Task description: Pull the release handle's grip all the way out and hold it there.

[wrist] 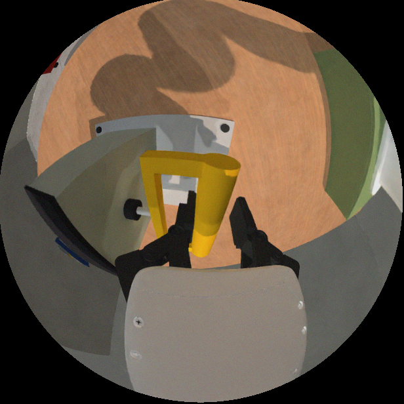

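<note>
The release handle's yellow grip (212,210) is a thick round bar joined to a yellow frame, in the middle of the wrist view. A light rod with a black collar (132,209) runs between the frame and the beige housing (107,175) on the left. My gripper (213,204) is partly open. Its left finger reaches into the gap of the yellow frame, and its right finger stands to the right of the bar, with space between them. The bar lies between the two fingers but is not clamped. The left finger partly hides the bar's inner side.
A grey mounting plate (172,131) with dark bolts is behind the handle on the wooden table top (280,125). A green object (347,125) stands at the right. A pale object with a red part (52,65) is at the far upper left. Grey floor (345,270) shows beyond the table edge.
</note>
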